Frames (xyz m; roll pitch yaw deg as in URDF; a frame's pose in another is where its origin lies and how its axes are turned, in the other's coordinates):
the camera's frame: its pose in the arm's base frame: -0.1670 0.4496 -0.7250 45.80 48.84 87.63
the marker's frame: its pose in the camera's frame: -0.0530 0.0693 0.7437 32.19 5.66 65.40
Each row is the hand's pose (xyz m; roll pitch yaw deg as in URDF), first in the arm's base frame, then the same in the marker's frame.
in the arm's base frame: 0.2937 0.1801 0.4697 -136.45 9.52 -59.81
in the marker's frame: -0.3922 0.7741 -0.5200 -40.14 11.50 -173.40
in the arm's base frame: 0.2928 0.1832 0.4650 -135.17 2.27 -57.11
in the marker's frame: -0.3896 0.7693 -0.5182 -40.53 9.52 179.00
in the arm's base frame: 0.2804 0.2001 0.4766 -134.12 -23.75 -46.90
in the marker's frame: -0.3680 0.7796 -0.5168 -40.08 1.24 152.26
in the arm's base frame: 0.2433 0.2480 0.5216 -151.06 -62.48 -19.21
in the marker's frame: -0.3047 0.8205 -0.5149 -33.87 -8.78 110.33
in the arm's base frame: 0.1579 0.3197 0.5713 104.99 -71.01 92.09
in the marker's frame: -0.1909 0.8612 -0.5329 -25.03 -8.14 71.52
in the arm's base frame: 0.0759 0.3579 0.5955 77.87 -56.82 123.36
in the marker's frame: -0.1060 0.8769 -0.5690 -22.17 -1.51 53.28
